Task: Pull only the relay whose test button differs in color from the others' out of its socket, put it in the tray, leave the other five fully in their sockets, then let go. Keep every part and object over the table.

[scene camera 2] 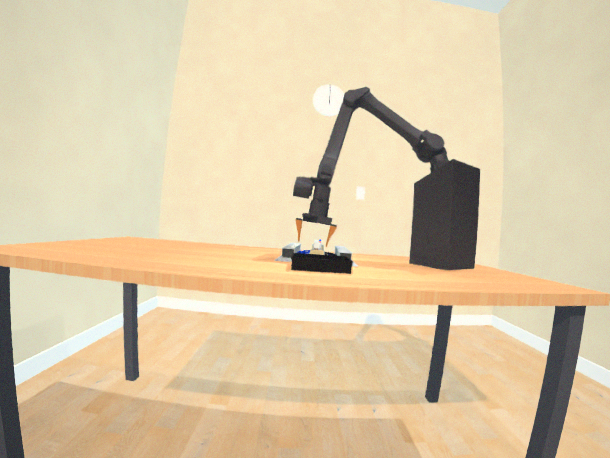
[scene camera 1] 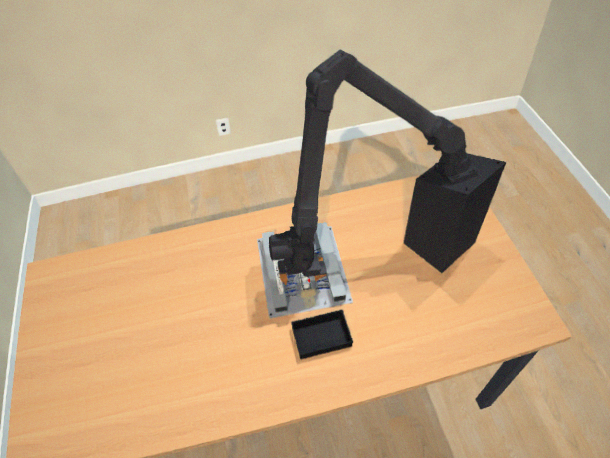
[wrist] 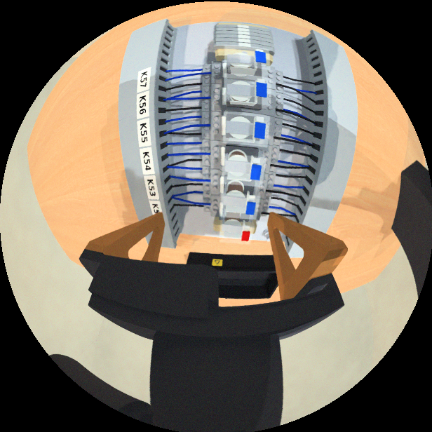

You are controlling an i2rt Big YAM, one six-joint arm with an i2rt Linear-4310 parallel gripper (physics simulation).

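Places are measured from the arm's base along level axes (x ahead, y left, z up), in millimetres.
Pixels of known places: gripper, fingertip midpoint: [scene camera 2: 312, 244] [scene camera 1: 300, 281]; arm's base, origin of the base link: [scene camera 2: 444, 176] [scene camera 1: 456, 171].
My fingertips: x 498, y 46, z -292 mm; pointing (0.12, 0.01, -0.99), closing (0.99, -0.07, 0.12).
Note:
Ahead of a thing's pixels: the offset from my fingertips to its top centre. "*": to the spot under its first point.
My gripper [scene camera 1: 303, 278] [scene camera 2: 314, 243] [wrist: 215, 217] is open and empty. It points down over the near end of the relay row, its fingertips a little above the relays. In the wrist view, the relay with the red test button [wrist: 245, 235] is nearest the tray, low between the fingers and closer to the right one. The red button @(dx -25, dy +10, dz +12 mm) [scene camera 1: 309, 280] also shows in scene view 1. The other relays [wrist: 241, 127] have blue buttons and stand in a row behind it in their sockets. The black tray @(* dx -18, dy +230, dz -46 mm) [scene camera 1: 327, 351] [scene camera 2: 321, 263] [wrist: 250, 261] lies in front of the panel; its inside looks empty in scene view 1.
Grey wire ducts [wrist: 142, 45] [wrist: 332, 85] run along both sides of the relay row, with blue and black wires between. Labels K57 to K53 are on the left duct. A black pedestal [scene camera 1: 440, 225] [scene camera 2: 445, 220] carries the arm at the table's right.

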